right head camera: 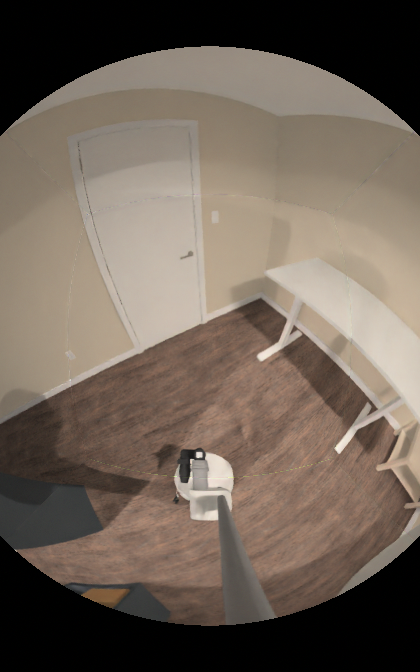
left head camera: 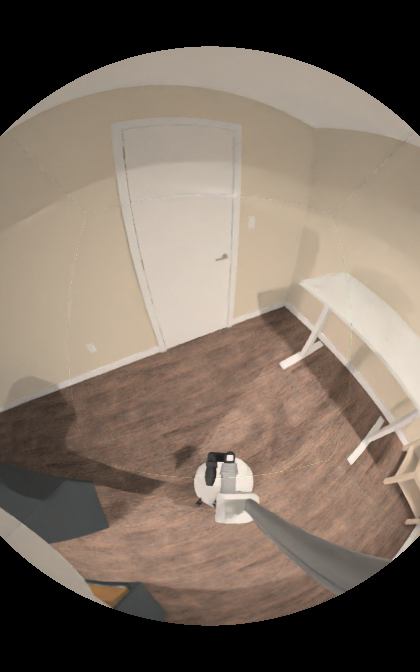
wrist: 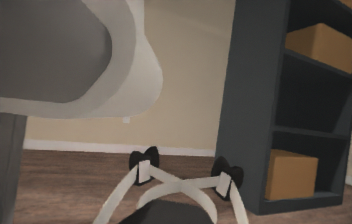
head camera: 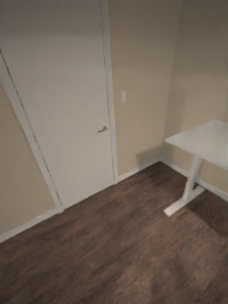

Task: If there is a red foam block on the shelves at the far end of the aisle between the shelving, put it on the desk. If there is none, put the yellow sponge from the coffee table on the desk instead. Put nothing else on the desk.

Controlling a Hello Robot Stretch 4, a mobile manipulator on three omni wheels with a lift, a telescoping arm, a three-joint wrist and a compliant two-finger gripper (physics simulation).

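Frame: origin at the robot's base, x ahead, y left, z up, level; centimetres.
Seen in the pictures: gripper, between the fingertips: (wrist: 185, 164).
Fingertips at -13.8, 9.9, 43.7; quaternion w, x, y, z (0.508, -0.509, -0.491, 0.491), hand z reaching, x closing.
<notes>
A point is followed by its place in that frame, as x, y, z.
The desk (head camera: 200, 142) @[110.1, -73.2, 92.2] (left head camera: 350, 310) (right head camera: 330, 295) is a long white table with white legs, along the wall at the right of the head views. Its visible top bears no objects. My gripper (wrist: 185, 164) @[-13.8, 9.9, 43.7] is open in the wrist view, with its two dark fingertips apart and nothing between them. It is away from the desk, over the floor. Dark grey shelving (wrist: 245, 100) @[-136.2, 46.4, 64.3] stands at the right of the wrist view. No red foam block shows on its visible shelves. The yellow sponge and the coffee table do not show in these views.
Brown boxes (wrist: 292, 175) @[-134.0, 82.0, 20.0] (wrist: 322, 47) @[-141.1, 94.1, 107.3] sit on the shelving. Dark shelving (left head camera: 75, 510) (right head camera: 60, 515) also shows at the lower left of the side head views. A light wooden chair (left head camera: 400, 477) (right head camera: 397, 462) is near the desk's near end. A closed white door (head camera: 65, 100) @[144.0, 38.0, 126.2] is ahead.
</notes>
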